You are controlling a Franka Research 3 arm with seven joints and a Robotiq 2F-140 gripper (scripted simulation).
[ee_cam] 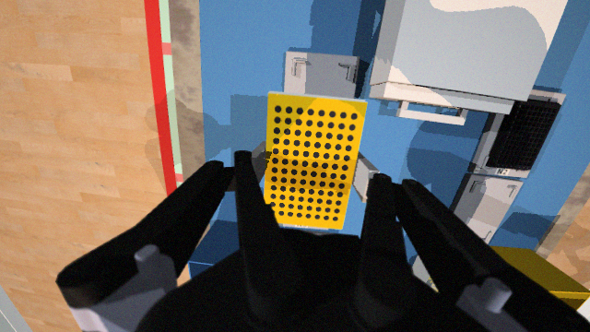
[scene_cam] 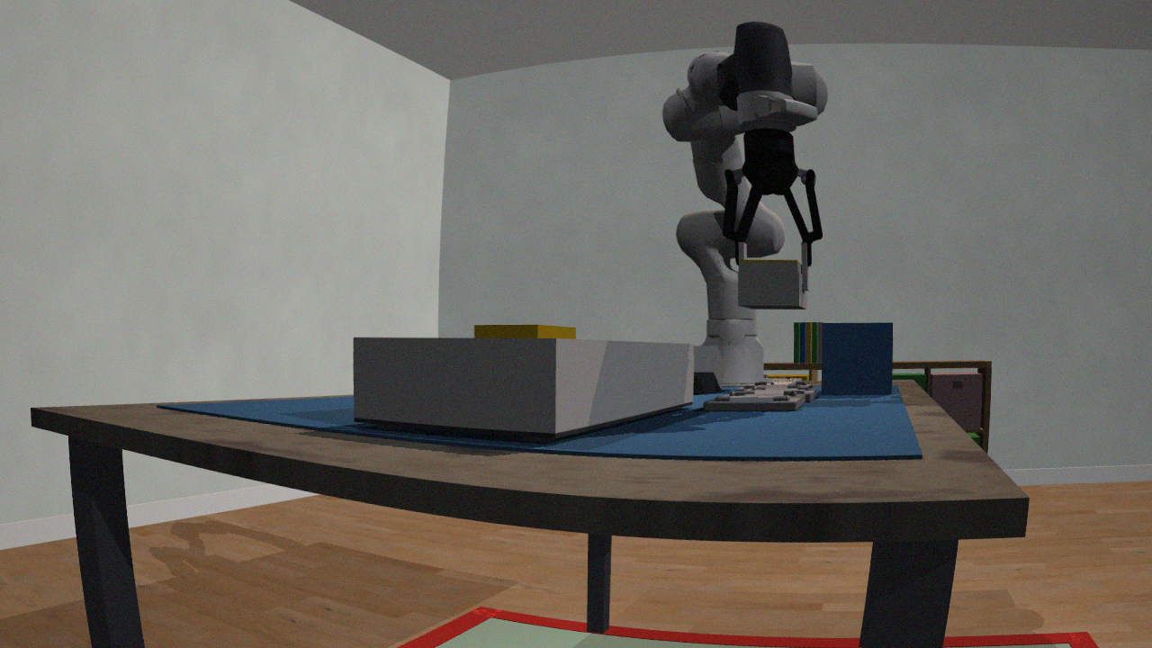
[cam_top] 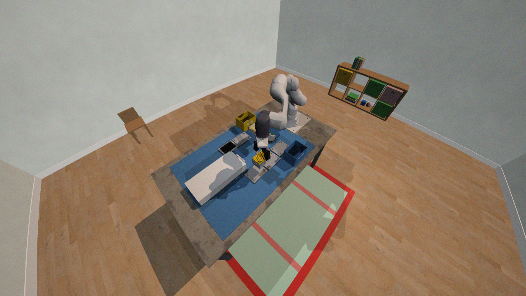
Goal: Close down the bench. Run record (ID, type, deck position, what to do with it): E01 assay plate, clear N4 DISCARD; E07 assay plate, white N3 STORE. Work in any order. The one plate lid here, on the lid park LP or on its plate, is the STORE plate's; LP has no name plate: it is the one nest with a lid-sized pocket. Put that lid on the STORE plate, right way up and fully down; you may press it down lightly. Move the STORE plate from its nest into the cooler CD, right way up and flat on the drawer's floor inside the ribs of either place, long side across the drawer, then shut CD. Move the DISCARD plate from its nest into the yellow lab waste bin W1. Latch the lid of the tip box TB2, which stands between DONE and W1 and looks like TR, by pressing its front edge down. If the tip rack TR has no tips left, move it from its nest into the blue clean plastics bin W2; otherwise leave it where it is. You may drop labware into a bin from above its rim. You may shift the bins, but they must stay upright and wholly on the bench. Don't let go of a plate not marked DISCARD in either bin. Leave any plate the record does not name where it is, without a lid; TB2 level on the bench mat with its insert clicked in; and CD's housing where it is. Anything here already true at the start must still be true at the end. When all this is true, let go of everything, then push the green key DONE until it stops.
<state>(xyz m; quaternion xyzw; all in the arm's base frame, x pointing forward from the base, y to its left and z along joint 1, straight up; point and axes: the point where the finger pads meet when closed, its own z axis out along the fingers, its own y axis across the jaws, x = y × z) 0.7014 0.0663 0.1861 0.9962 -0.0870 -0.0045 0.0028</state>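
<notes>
Right now the blue bin W2 is 280 mm behind my hand, 170 mm to the left of it and 150 mm below it. Round my hand: nest N3 (130 mm behind, 10 mm to the left, 180 mm below); plate lid (120 mm ahead, 220 mm to the right, 160 mm below); tip rack TR (10 mm behind, 10 mm below).
</notes>
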